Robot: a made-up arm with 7 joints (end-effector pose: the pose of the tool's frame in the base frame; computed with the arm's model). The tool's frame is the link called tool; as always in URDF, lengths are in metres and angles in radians.
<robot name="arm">
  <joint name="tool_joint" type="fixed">
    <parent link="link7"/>
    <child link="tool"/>
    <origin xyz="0 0 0" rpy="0 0 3.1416"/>
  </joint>
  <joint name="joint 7" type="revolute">
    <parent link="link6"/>
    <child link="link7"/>
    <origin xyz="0.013 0.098 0.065" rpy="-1.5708 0 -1.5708"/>
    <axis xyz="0 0 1"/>
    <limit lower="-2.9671" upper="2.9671"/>
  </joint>
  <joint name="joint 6" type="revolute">
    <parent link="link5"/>
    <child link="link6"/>
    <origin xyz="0 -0.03 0.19" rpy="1.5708 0 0"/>
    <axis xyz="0 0 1"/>
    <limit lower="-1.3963" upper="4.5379"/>
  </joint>
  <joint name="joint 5" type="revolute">
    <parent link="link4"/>
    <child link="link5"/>
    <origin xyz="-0.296 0.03 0.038" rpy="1.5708 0 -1.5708"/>
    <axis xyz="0 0 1"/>
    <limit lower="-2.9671" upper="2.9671"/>
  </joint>
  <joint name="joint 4" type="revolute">
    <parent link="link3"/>
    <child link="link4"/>
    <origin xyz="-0.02 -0.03 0.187" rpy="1.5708 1.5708 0"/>
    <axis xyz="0 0 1"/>
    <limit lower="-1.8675" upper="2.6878"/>
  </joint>
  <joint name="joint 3" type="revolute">
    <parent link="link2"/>
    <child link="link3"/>
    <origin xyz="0 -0.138 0.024" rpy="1.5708 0 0"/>
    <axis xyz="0 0 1"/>
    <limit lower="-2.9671" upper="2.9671"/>
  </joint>
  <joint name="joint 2" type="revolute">
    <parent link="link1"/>
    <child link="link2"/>
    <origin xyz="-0.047 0 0.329" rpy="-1.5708 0 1.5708"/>
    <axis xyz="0 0 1"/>
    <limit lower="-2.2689" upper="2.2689"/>
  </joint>
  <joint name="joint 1" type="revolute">
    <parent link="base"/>
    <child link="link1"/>
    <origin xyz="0 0 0.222" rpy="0 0 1.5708"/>
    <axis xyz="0 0 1"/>
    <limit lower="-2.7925" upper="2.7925"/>
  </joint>
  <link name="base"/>
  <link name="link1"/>
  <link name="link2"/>
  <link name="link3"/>
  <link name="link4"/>
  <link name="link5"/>
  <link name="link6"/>
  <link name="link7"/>
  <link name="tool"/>
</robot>
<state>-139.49 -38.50 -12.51 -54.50 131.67 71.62 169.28</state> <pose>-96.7 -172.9 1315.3 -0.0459 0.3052 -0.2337 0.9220</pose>
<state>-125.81 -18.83 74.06 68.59 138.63 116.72 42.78</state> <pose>227.6 -388.1 906.2 0.5327 0.5469 -0.2581 0.5921</pose>
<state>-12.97 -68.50 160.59 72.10 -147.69 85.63 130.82</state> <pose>221.2 -146.1 1229.4 -0.1768 -0.0040 -0.3133 0.9330</pose>
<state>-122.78 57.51 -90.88 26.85 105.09 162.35 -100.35</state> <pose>-1.2 618.2 938.5 -0.9183 -0.0662 -0.0563 0.3861</pose>
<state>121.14 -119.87 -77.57 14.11 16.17 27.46 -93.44</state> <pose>-230.3 770.6 109.2 -0.4100 0.7641 0.0178 0.4978</pose>
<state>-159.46 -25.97 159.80 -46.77 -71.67 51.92 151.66</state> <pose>-716.1 89.5 910.3 0.5707 -0.0572 -0.5124 0.6391</pose>
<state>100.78 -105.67 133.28 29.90 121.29 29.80 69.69</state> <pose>-295.0 805.2 641.0 -0.4562 -0.4095 -0.7440 0.2657</pose>
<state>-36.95 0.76 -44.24 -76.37 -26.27 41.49 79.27</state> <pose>-125.0 501.1 886.4 -0.2438 0.2000 0.9412 0.1210</pose>
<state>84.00 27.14 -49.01 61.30 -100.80 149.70 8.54</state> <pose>219.5 -18.6 1249.0 -0.1316 0.4628 0.8614 0.1626</pose>
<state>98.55 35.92 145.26 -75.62 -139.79 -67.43 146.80</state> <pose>405.2 197.8 1010.8 0.8784 -0.3048 -0.2871 0.2305</pose>
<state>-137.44 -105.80 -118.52 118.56 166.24 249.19 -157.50</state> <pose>-523.6 269.2 551.2 0.8409 -0.0565 0.3771 0.3840</pose>
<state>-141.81 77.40 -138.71 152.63 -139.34 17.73 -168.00</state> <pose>-351.6 259.1 351.8 -0.9868 -0.0772 -0.1028 0.0987</pose>
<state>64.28 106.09 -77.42 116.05 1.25 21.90 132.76</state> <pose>506.6 -398.0 611.3 -0.2018 0.5649 0.6047 0.5238</pose>
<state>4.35 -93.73 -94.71 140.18 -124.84 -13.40 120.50</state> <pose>2.6 -567.2 500.7 0.0520 0.3259 -0.1063 0.9379</pose>
